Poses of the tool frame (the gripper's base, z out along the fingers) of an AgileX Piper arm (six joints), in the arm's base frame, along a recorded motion.
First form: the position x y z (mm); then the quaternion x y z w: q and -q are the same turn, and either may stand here.
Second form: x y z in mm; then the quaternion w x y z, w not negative. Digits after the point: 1 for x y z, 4 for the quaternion.
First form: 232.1 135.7 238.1 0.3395 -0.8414 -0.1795 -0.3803
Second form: 232.1 135.7 238.1 0.3803 -0.3395 0.8414 0.1795
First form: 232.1 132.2 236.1 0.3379 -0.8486 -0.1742 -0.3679
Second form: 232.1 132.2 236.1 0.3679 -0.3379 0.8486 0.1742
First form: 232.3 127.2 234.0 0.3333 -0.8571 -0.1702 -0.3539
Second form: 232.3 127.2 234.0 0.3539 -0.3333 0.8571 0.1702
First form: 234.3 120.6 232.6 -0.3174 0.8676 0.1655 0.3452
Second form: 234.3 120.6 232.6 0.3452 -0.3174 0.8676 0.1655
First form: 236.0 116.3 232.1 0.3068 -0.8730 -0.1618 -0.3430
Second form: 236.0 116.3 232.1 0.3430 -0.3068 0.8730 0.1618
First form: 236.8 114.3 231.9 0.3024 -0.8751 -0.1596 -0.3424
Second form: 236.8 114.3 231.9 0.3424 -0.3024 0.8751 0.1596
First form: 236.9 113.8 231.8 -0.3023 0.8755 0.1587 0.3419
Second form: 236.9 113.8 231.8 0.3419 -0.3023 0.8755 0.1587
